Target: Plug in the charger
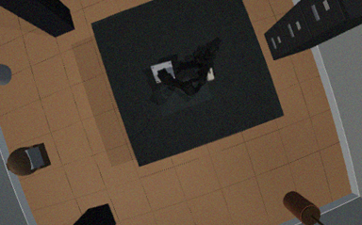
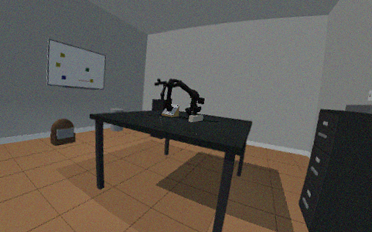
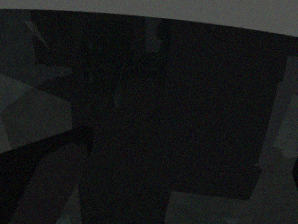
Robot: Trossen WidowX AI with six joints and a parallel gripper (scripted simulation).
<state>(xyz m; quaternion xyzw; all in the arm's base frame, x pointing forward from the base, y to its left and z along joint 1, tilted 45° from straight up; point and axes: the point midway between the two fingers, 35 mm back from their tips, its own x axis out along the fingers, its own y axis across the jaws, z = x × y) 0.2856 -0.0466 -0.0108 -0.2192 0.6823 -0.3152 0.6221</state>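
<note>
My gripper tip is now 4 cm short of the black two-prong charger and 1 cm below it.
</note>
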